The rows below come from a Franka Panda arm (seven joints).
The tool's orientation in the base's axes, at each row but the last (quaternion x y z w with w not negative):
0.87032 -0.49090 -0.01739 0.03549
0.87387 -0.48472 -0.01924 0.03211
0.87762 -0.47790 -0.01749 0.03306
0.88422 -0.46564 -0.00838 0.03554
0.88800 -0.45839 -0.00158 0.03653
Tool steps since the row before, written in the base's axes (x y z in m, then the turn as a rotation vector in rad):
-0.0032 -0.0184 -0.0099 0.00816 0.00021 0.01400
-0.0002 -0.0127 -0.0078 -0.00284 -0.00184 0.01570
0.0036 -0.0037 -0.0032 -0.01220 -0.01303 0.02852
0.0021 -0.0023 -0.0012 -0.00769 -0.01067 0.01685
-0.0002 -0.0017 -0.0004 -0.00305 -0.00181 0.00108
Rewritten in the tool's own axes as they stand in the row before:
0.0140 0.0114 0.0109 0.00411 -0.00597 -0.01450
0.0107 0.0063 0.0083 0.00002 0.00455 -0.01540
0.0051 -0.0013 0.0031 0.00435 0.01940 -0.02714
0.0031 -0.0005 0.0012 0.00475 0.01353 -0.01585
0.0013 0.0011 0.0005 -0.00026 0.00360 -0.00085

